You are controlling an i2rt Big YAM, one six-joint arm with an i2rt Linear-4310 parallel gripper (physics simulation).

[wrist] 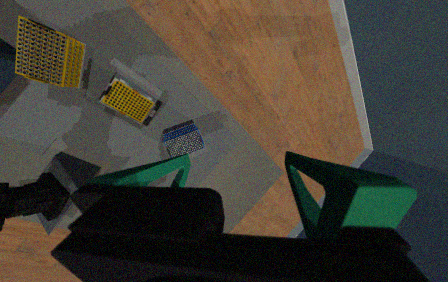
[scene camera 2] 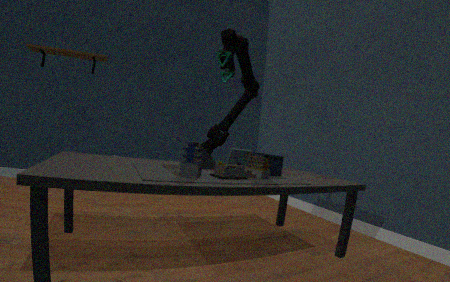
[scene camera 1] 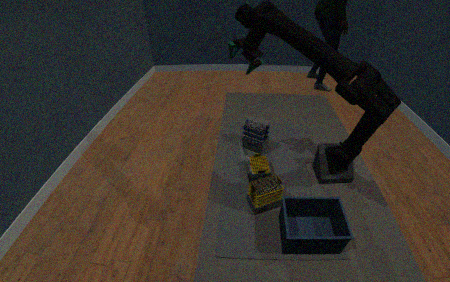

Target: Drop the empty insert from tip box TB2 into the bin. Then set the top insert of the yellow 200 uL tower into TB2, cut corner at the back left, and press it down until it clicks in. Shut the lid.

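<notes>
The tip box TB2 (scene camera 1: 260, 173) (wrist: 149, 116) stands with its clear lid (wrist: 136, 77) open, and the empty yellow insert (scene camera 1: 259, 164) (wrist: 128, 101) sits in it. The yellow tower (scene camera 1: 266, 192) (wrist: 49, 54) stands beside it, nearer the bin; its inserts are stacked and the top one is filled with tips. The blue bin (scene camera 1: 315, 225) stands at the near end of the mat. My gripper (scene camera 1: 241, 58) (scene camera 2: 226, 67) (wrist: 234, 158) is open and empty, raised high above the table and far from the box, tower and bin. The cut corners are too small to tell.
A blue tower (scene camera 1: 255, 135) (scene camera 2: 190, 160) (wrist: 183, 139) stands on the other side of the box from the yellow tower. The arm's base (scene camera 1: 333, 163) is to the right of the boxes in scene camera 1. A person (scene camera 1: 330, 30) stands behind the table.
</notes>
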